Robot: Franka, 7 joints.
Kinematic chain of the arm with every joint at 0, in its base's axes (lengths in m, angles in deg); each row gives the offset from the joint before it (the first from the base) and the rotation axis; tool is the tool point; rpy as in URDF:
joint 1: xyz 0 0 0.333 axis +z
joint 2: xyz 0 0 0 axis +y
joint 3: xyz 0 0 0.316 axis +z
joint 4: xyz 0.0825 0 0 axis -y
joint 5: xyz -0.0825 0 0.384 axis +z
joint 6: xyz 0 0 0 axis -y
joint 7: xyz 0.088 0 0 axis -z
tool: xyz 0 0 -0.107 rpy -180 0 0
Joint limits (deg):
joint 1: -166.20..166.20
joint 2: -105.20..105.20
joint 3: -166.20..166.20
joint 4: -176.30..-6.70
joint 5: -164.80..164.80
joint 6: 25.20..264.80
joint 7: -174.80..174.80
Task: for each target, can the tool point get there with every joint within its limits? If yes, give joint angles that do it. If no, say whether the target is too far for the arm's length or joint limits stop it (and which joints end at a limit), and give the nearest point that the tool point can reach.
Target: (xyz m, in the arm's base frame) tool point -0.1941 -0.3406 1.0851
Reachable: yes | joints -79.98 12.76 -72.78 -32.16 102.28 119.72 105.16
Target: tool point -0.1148 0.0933 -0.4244
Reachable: no: joint limits stop it (at a limit: joint 2) | nearest point -0.1284 0.1043 -0.3475 | short by 0.079 m
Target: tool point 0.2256 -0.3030 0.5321
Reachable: yes | joints 46.96 88.47 -114.24 -141.14 -28.66 113.19 113.59
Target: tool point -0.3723 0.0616 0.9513
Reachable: yes | joints -122.68 -37.06 -31.41 -91.13 69.03 158.37 -126.47
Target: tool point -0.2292 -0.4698 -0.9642
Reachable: no: too far | nearest point -0.1723 -0.3532 -0.3493 | short by 0.628 m
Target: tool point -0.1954 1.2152 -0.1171
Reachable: no: too far | nearest point -0.1279 0.7955 0.0384 | short by 0.453 m
